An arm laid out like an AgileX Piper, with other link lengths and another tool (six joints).
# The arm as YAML. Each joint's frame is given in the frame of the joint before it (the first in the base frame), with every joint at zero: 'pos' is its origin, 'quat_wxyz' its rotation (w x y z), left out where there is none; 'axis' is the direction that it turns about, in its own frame. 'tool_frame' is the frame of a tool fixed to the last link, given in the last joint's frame.
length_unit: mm
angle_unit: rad
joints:
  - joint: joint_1
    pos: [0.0, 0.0, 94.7]
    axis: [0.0, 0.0, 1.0]
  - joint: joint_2
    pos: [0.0, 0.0, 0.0]
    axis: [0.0, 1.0, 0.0]
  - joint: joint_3
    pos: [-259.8, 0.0, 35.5]
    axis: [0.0, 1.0, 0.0]
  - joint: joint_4
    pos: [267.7, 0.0, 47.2]
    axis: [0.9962, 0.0, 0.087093]
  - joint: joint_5
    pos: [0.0, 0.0, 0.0]
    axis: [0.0, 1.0, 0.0]
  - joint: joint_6
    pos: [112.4, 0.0, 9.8]
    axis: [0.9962, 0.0, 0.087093]
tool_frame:
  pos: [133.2, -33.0, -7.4]
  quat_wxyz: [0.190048, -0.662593, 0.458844, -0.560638]
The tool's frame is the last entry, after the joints.
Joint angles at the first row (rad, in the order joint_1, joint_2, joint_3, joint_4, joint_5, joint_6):
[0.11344 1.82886 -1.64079 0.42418 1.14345 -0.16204]
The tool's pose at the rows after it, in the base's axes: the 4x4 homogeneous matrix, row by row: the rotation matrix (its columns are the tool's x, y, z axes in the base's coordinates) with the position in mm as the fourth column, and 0 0 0 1 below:
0.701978 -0.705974 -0.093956 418.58; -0.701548 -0.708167 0.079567 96.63; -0.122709 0.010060 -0.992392 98.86; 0 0 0 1
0.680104 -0.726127 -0.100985 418.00; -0.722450 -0.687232 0.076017 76.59; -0.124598 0.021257 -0.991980 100.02; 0 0 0 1
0.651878 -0.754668 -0.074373 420.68; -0.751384 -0.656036 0.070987 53.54; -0.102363 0.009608 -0.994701 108.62; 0 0 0 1
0.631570 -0.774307 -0.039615 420.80; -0.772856 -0.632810 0.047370 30.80; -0.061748 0.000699 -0.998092 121.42; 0 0 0 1
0.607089 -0.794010 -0.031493 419.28; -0.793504 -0.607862 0.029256 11.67; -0.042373 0.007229 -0.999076 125.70; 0 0 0 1
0.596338 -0.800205 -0.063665 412.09; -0.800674 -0.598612 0.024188 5.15; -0.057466 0.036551 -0.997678 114.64; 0 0 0 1
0.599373 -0.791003 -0.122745 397.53; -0.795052 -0.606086 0.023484 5.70; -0.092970 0.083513 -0.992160 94.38; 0 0 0 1
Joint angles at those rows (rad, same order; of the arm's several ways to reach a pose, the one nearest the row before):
[0.08418 1.82885 -1.64078 0.41377 1.20065 -0.16354]
[0.03817 1.82347 -1.64083 0.40961 1.22106 -0.17299]
[-0.01281 1.80034 -1.63861 0.40295 1.22188 -0.18215]
[-0.05513 1.76590 -1.63773 0.38163 1.22562 -0.19281]
[-0.09128 1.75174 -1.63665 0.36342 1.23144 -0.19470]
[-0.10385 1.75189 -1.60469 0.35489 1.23144 -0.19554]
[-0.10385 1.75188 -1.54170 0.35152 1.23060 -0.20581]

